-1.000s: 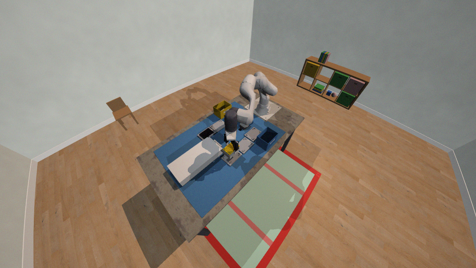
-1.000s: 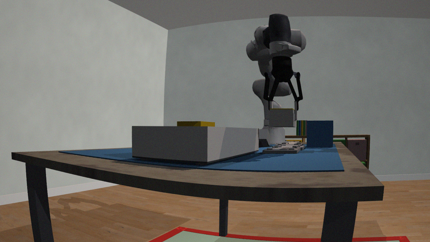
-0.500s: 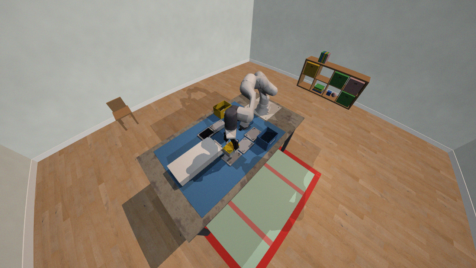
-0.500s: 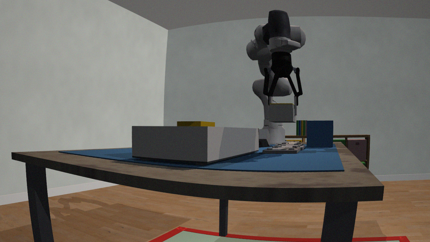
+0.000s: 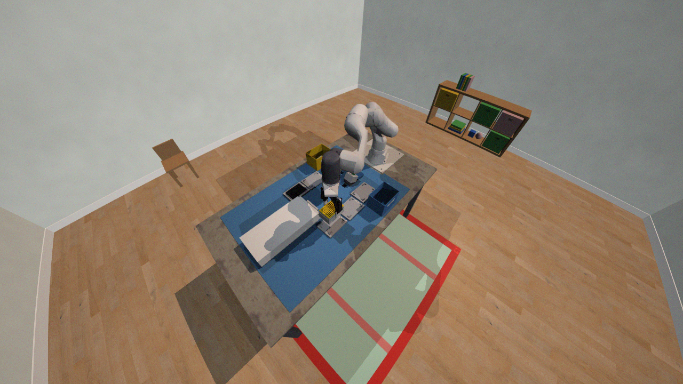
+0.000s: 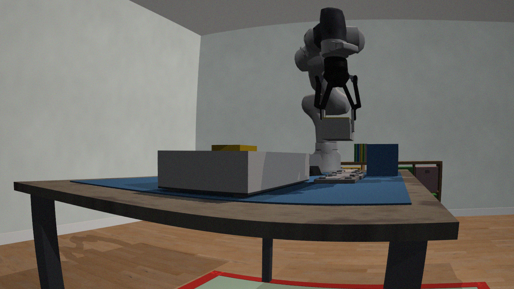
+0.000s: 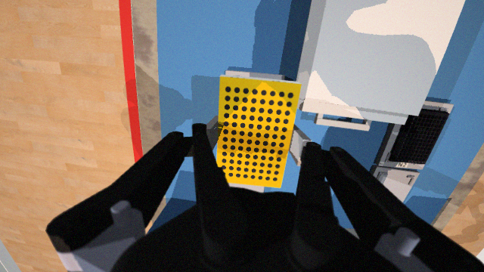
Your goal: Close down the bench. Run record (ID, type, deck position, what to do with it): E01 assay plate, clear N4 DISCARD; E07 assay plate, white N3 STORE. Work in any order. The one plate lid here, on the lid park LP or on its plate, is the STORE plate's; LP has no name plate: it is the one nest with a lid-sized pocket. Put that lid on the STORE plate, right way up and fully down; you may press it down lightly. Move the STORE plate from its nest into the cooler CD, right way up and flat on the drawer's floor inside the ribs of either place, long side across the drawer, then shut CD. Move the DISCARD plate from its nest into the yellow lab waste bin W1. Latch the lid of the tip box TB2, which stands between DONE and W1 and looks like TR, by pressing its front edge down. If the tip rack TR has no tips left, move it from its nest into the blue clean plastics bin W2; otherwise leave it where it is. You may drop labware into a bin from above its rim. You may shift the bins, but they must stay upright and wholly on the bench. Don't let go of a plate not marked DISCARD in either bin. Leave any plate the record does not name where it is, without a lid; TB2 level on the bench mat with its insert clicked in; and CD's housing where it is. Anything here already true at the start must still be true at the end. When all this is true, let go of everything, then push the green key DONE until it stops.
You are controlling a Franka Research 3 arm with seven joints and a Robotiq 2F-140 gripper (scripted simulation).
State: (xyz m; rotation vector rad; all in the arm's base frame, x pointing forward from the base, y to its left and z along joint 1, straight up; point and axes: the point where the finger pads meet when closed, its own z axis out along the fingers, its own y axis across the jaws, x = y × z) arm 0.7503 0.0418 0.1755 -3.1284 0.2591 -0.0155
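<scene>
The blue bin W2 lies 330 mm behind my hand, 200 mm to the left of it and 140 mm below it. Also, from my hand: nest N3: 170 mm below, 170 mm behind, 40 mm to the left; plate lid: 200 mm to the right, 150 mm below, 70 mm ahead; tip rack TR: 10 mm below, 10 mm behind.
</scene>
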